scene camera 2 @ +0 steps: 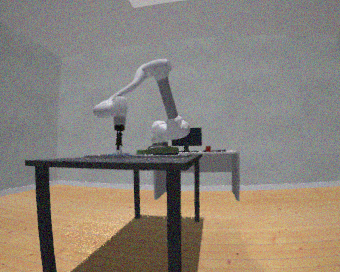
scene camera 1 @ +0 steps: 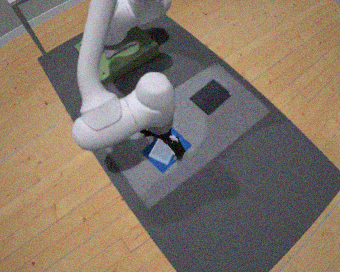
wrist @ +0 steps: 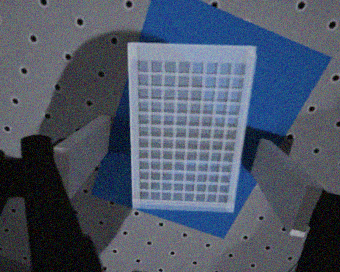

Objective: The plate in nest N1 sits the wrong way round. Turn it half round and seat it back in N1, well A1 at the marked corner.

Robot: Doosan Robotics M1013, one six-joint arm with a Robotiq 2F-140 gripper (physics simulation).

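Note:
A white plate (scene camera 1: 161,152) (wrist: 185,130) with a grid of square wells lies over the blue nest (scene camera 1: 164,168) (wrist: 290,80). In the wrist view its edges run at an angle to the blue edges, and blue shows on several sides. I cannot read well A1, a marked corner or an N1 label. My gripper (scene camera 1: 163,144) (scene camera 2: 119,148) (wrist: 182,145) points down and is open, one finger beside each long side of the plate, with a gap on both sides. In scene camera 2 the plate is too small to make out.
The nest lies on a light grey perforated board (scene camera 1: 150,196) on the dark table (scene camera 1: 280,200) (scene camera 2: 100,162). A black square (scene camera 1: 210,96) lies farther along the board. A green base part (scene camera 1: 125,61) (scene camera 2: 145,151) is near the arm's foot. A desk with a monitor (scene camera 2: 194,136) stands behind.

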